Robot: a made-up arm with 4 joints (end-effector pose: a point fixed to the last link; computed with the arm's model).
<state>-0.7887 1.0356 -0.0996 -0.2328</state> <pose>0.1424 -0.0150 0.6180 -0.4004 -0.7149 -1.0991</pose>
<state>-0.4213 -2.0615 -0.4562 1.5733</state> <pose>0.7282 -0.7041 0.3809 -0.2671 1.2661 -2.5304</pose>
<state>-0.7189 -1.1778 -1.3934 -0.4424</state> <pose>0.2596 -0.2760 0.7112 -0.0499 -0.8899 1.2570</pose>
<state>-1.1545 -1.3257 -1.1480 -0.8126</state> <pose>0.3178 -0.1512 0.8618 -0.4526 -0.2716 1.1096</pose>
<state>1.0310 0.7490 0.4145 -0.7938</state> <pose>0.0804 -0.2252 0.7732 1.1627 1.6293 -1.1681</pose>
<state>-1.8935 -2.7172 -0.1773 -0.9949</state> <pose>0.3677 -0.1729 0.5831 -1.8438 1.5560 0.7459</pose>
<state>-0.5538 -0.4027 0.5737 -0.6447</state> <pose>0.1996 -0.2061 0.8613 -0.3272 0.6330 -0.3840</pose>
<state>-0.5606 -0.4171 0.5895 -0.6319</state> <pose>0.1974 -0.2013 0.8627 -0.3443 0.6452 -0.3684</pose>
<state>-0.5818 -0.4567 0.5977 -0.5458</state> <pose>0.1703 -0.1758 0.8681 -0.4019 0.6343 -0.2627</pose>
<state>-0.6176 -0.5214 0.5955 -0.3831</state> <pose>0.1094 -0.1406 0.8766 -0.4967 0.6008 -0.0608</pose>
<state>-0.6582 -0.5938 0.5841 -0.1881</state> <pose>0.0266 -0.1225 0.8871 -0.5981 0.5587 0.1846</pose>
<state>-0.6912 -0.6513 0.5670 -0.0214</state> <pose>-0.0473 -0.1292 0.8975 -0.6746 0.5203 0.3971</pose>
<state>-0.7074 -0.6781 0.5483 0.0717</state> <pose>-0.0888 -0.1432 0.9025 -0.7114 0.4904 0.5169</pose>
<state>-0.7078 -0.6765 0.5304 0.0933</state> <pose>-0.1001 -0.1497 0.8996 -0.7154 0.4679 0.5445</pose>
